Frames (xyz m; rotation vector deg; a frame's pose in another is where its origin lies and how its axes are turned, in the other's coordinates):
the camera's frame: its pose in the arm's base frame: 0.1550 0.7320 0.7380 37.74 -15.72 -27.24
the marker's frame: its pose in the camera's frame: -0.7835 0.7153 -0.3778 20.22 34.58 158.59
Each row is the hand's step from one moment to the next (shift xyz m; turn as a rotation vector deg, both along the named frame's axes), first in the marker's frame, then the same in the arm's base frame.
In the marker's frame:
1: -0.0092 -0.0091 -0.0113 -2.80 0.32 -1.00
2: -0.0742 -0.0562 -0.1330 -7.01 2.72 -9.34
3: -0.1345 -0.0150 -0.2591 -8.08 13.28 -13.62
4: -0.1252 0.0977 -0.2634 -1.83 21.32 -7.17
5: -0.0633 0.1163 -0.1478 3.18 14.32 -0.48
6: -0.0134 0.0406 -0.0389 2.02 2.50 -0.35
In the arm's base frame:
1: 0.0125 0.0050 -0.0106 1.88 -1.56 -1.73
2: 0.0886 0.0426 -0.1292 3.23 -2.86 -11.19
3: 0.1033 0.0215 -0.2726 -2.99 -9.54 -18.09
4: 0.0226 -0.0520 -0.3023 -12.76 -13.82 -12.47
5: -0.0327 -0.0690 -0.1832 -11.77 -8.16 -3.20
6: -0.0176 -0.0233 -0.0499 -3.17 -0.45 -0.44

